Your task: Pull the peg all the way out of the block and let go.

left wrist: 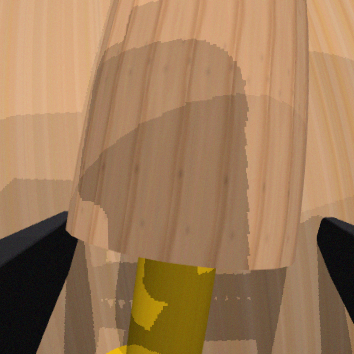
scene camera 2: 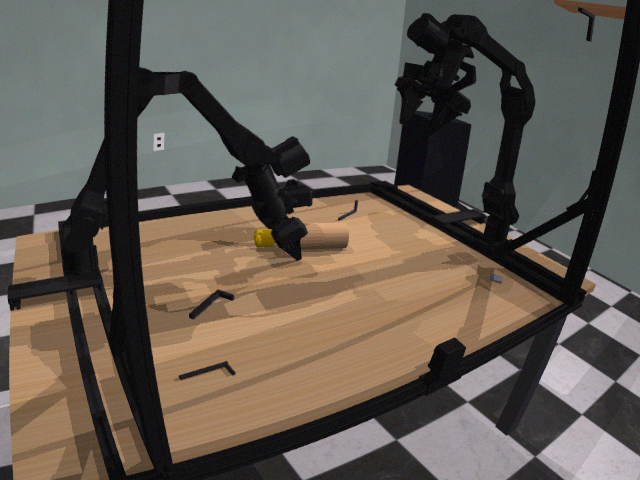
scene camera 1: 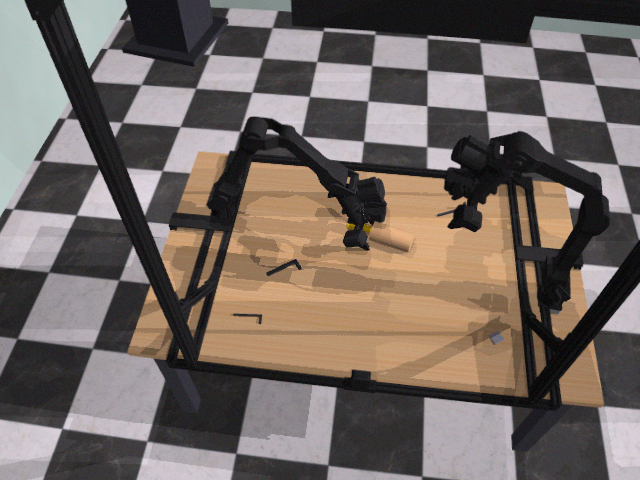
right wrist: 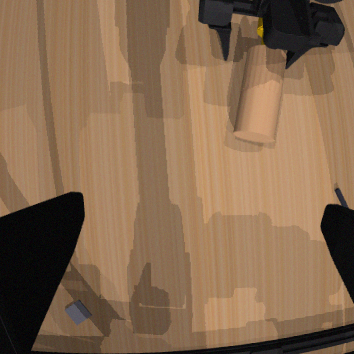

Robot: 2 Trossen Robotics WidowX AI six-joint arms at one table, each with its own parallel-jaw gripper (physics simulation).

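Frame: origin at the left arm's base, x ahead, y left, z up, level; metres.
Seen in the pictures: left gripper, fingertip midpoint: (left wrist: 202, 227) (scene camera 2: 291, 249) (scene camera 1: 371, 237) (right wrist: 254, 62); right gripper, fingertip midpoint: (scene camera 2: 414, 129) (scene camera 1: 451, 213) (right wrist: 207, 211); left arm's base, origin of the base link: (scene camera 2: 81, 270) (scene camera 1: 223, 212); right arm's base, origin of the base link: (scene camera 2: 494, 239) (scene camera 1: 549, 298).
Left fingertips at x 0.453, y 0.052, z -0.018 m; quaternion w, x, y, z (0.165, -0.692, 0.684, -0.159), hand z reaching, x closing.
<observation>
Offsets run from my left fingertips to a thing's top centre.
A light wooden cylindrical block @(dx +0.058, dy +0.003, dz +0.054 m) (scene camera 1: 395, 240) (scene camera 2: 328, 235) (left wrist: 190, 150) (right wrist: 260, 105) lies on its side on the table. The yellow peg @(dx -0.015, dy +0.010, dz +0.044 m) (scene camera 2: 263, 238) (left wrist: 172, 310) (right wrist: 260, 30) sticks out of one end, its shaft entering the block; how deep it sits is hidden. My left gripper (scene camera 1: 373, 235) (left wrist: 202, 227) (right wrist: 254, 62) is open, with its fingers on either side of the block near the end where the peg enters. In scene camera 2 it covers part of both. My right gripper (scene camera 1: 450, 210) (scene camera 2: 417, 127) (right wrist: 207, 211) is open and empty, high above the table, away from the block.
Two black L-shaped keys @(dx -0.210, dy -0.189, dz +0.007 m) (scene camera 1: 282, 267) @(dx -0.253, dy -0.364, dz +0.005 m) (scene camera 1: 248, 314) lie on the left of the table. Another dark key @(dx +0.210, dy +0.170, dz +0.030 m) (scene camera 2: 347, 212) lies behind the block. A small grey piece @(dx +0.398, dy -0.224, dz +0.002 m) (scene camera 1: 496, 337) (scene camera 2: 495, 278) (right wrist: 77, 312) lies near the right side. Black frame rails (scene camera 1: 289, 376) border the table.
</observation>
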